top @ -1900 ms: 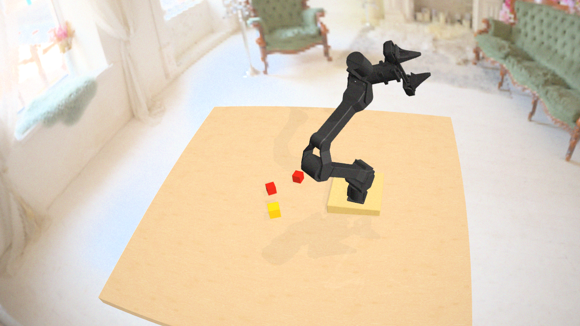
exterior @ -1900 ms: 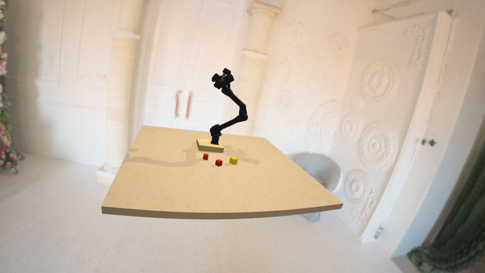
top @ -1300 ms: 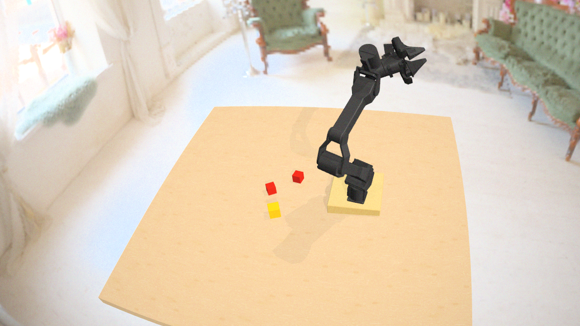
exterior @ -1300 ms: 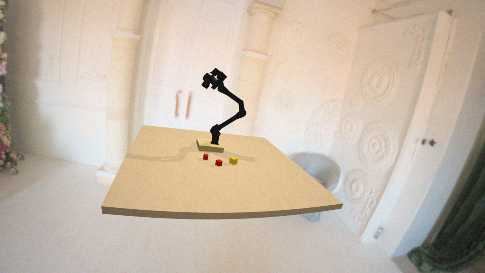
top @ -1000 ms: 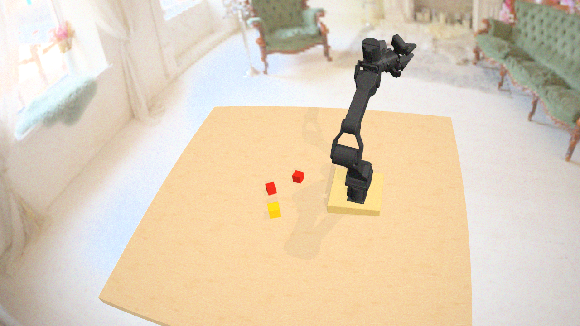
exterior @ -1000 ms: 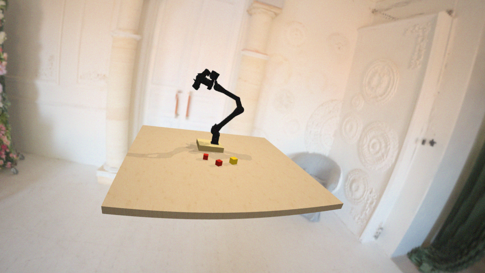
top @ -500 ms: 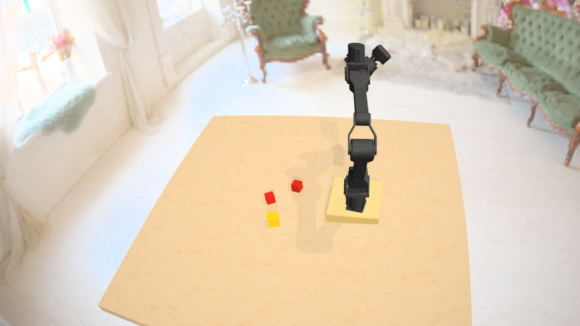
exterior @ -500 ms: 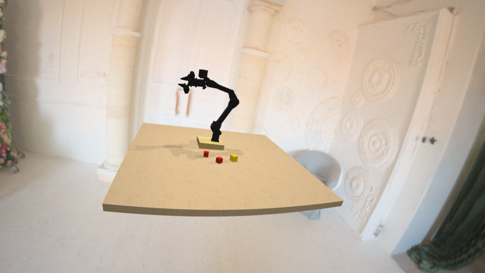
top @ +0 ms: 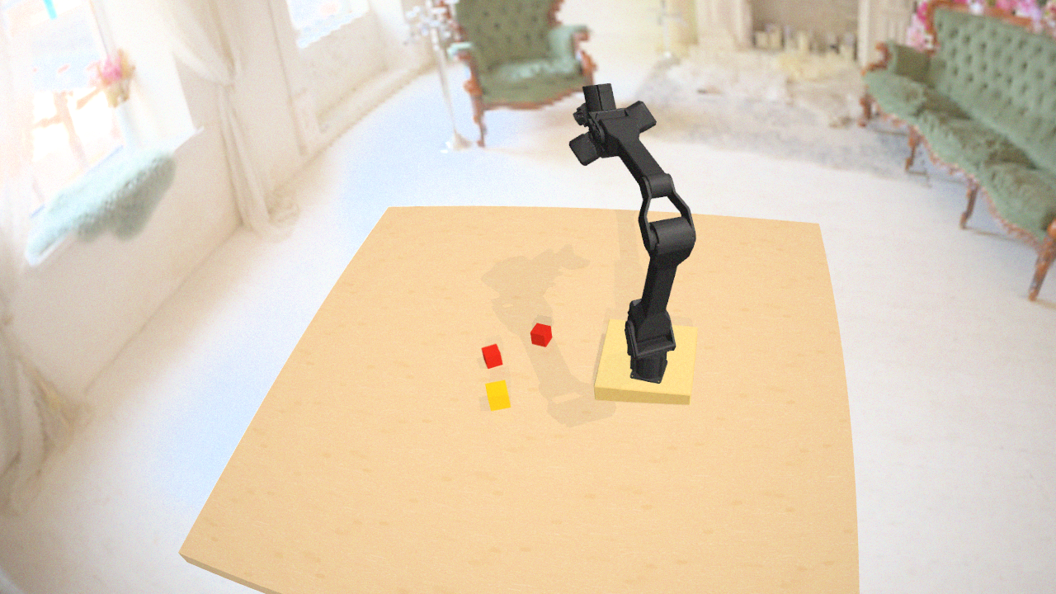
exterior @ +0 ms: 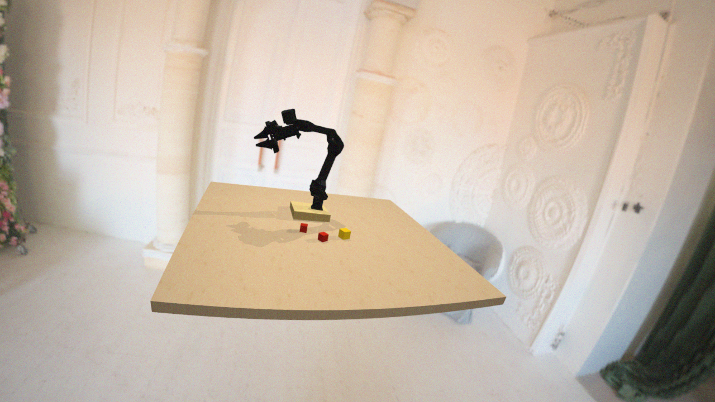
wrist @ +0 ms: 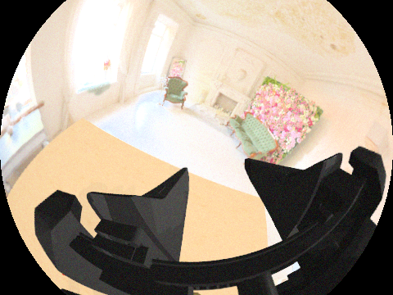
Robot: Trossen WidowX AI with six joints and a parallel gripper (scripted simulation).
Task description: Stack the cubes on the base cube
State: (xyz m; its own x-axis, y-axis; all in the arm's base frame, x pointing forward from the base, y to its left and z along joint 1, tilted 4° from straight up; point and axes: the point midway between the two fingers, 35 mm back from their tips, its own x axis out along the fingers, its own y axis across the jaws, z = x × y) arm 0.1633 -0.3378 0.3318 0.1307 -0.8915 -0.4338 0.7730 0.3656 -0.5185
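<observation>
Now: gripper tip 380 mm to the right of the red cube, 350 mm above it and 190 mm short of it. Also, from my gripper tip: yellow base cube 490 mm to the left, 350 mm below, 130 mm ahead.
</observation>
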